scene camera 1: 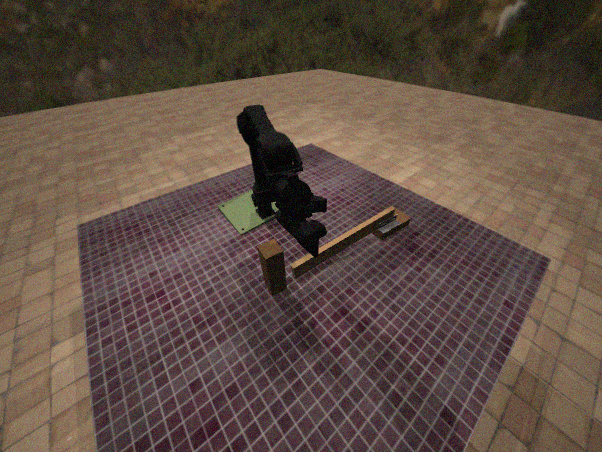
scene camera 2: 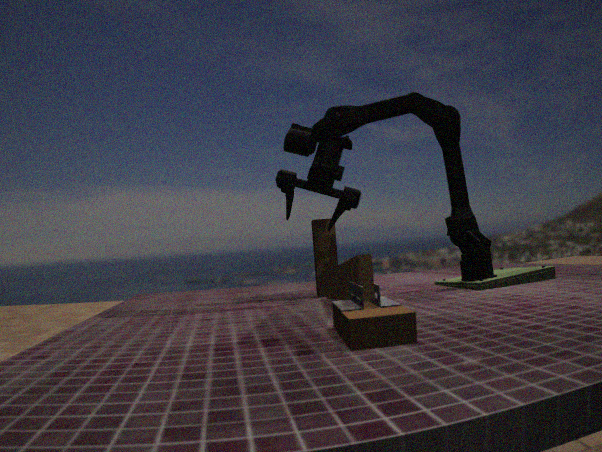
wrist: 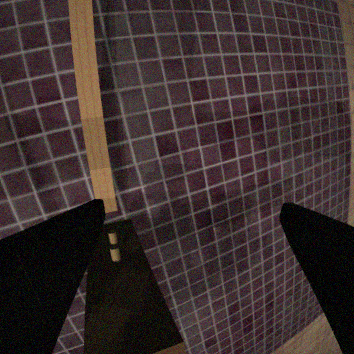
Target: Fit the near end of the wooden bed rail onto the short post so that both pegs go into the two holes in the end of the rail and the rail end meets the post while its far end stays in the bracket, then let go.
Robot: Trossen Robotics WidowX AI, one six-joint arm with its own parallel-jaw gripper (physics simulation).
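Frame: origin at the arm's base, x ahead, y left, z up, level; millimetres.
Where they show: gripper, between the fingertips: (scene camera 1: pixel 308 248) (scene camera 2: pixel 307 225) (wrist: pixel 194 209); arm's base, origin of its link: (scene camera 1: pixel 265 211) (scene camera 2: pixel 479 278).
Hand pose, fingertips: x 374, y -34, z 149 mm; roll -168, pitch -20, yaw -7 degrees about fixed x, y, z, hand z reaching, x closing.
Each offset is from my fingertips to the top centre of the thing. "*": to the spot under its first point. Level surfaces: height alone.
The wooden bed rail (scene camera 1: pixel 350 240) (scene camera 2: pixel 367 270) (wrist: pixel 87 90) lies low, its far end in the metal bracket (scene camera 1: pixel 387 231) (scene camera 2: pixel 356 295). Its near end is a small gap from the short post @[* 17 mm back, 95 mm right, 46 mm down] (scene camera 1: pixel 274 270) (scene camera 2: pixel 324 250) (wrist: pixel 120 300), which stands upright. Two pale pegs (wrist: pixel 113 238) (wrist: pixel 115 255) stick out of the post's face toward the rail end, outside it. The holes in the rail end do not show. My gripper (scene camera 2: pixel 308 224) (wrist: pixel 194 209) is wide open and empty, above the rail. In the wrist view the left fingertip overlaps the rail's near end; the right one is over the mat.
The bracket sits on a wooden block @[44 mm back, 416 mm left, 129 mm down] (scene camera 2: pixel 380 330). The arm stands on a green base plate (scene camera 1: pixel 242 217) (scene camera 2: pixel 525 277), behind the post in scene camera 1. A purple tiled mat @[165 mm down] (scene camera 1: pixel 225 375) (scene camera 2: pixel 175 390) (wrist: pixel 225 125) lies under everything. The post's top reaches near fingertip height in scene camera 2.
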